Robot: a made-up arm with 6 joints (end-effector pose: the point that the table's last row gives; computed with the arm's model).
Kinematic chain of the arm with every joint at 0, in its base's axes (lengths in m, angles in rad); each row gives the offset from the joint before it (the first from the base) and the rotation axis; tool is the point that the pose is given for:
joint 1: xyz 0 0 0.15 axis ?
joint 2: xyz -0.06 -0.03 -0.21 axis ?
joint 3: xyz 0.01 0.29 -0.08 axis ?
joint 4: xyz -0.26 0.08 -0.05 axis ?
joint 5: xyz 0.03 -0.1 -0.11 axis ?
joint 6: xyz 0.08 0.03 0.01 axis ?
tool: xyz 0.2 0.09 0
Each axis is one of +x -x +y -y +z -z.
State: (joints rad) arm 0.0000 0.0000 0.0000 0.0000 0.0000 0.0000
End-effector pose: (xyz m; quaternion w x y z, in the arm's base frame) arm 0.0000 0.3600 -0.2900 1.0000 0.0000 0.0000 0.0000
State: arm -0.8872 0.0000 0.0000 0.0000 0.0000 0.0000
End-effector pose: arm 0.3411 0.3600 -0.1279 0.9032 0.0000 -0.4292 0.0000
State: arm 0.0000 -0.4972 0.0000 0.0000 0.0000 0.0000
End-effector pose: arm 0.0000 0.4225 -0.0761 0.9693 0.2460 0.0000 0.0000
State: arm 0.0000 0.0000 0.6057 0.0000 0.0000 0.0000
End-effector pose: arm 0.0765 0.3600 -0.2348 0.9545 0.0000 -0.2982 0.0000
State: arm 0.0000 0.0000 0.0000 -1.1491 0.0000 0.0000
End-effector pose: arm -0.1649 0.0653 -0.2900 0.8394 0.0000 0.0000 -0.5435
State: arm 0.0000 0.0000 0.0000 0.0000 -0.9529 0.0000
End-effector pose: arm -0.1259 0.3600 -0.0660 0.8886 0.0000 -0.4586 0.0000
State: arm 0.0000 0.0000 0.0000 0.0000 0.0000 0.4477
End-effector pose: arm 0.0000 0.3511 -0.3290 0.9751 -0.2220 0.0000 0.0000
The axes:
joint 1: +y
joint 2: -x
joint 3: -y
joint 4: +z
joint 5: +y
joint 6: -x

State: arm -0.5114 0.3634 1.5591 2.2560 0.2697 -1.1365
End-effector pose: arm 0.5326 0.3840 -0.6129 0.6154 -0.6630 0.0329 0.4251
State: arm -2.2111 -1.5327 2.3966 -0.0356 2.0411 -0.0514
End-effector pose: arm -0.4356 -0.0084 0.4295 0.1825 0.4183 -0.6705 0.5850
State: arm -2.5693 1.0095 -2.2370 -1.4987 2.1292 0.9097
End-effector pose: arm 0.3879 0.5710 0.4572 0.4649 0.7717 0.4198 0.1102
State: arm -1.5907 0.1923 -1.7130 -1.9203 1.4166 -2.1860
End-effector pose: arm -0.1272 0.3079 -0.2616 0.3121 -0.5516 0.4508 0.6286
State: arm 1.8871 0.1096 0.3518 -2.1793 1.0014 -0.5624
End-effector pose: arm -0.6534 0.0861 0.6659 0.2493 -0.1925 0.1932 -0.9292
